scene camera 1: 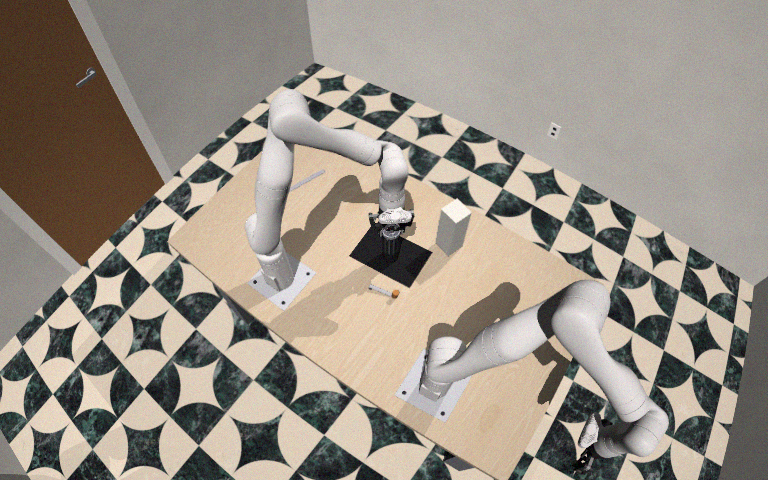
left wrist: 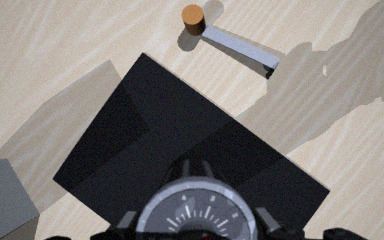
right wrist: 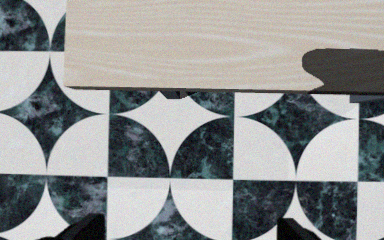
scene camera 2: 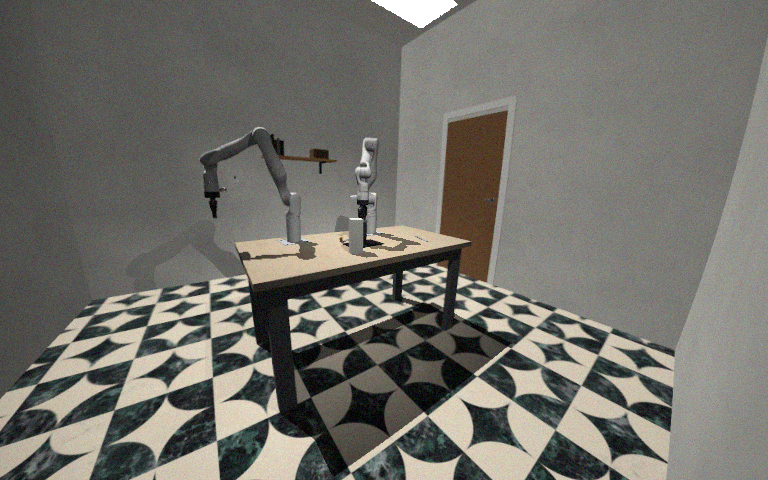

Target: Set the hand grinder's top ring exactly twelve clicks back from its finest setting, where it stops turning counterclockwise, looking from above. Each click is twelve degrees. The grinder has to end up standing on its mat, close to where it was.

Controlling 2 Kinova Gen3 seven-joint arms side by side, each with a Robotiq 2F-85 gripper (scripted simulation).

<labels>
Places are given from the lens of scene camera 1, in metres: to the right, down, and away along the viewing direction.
tall pale box (scene camera 1: 454, 219): 0.22, -0.06, 1.34
black mat (scene camera 1: 412, 257): 0.10, 0.06, 1.50
</labels>
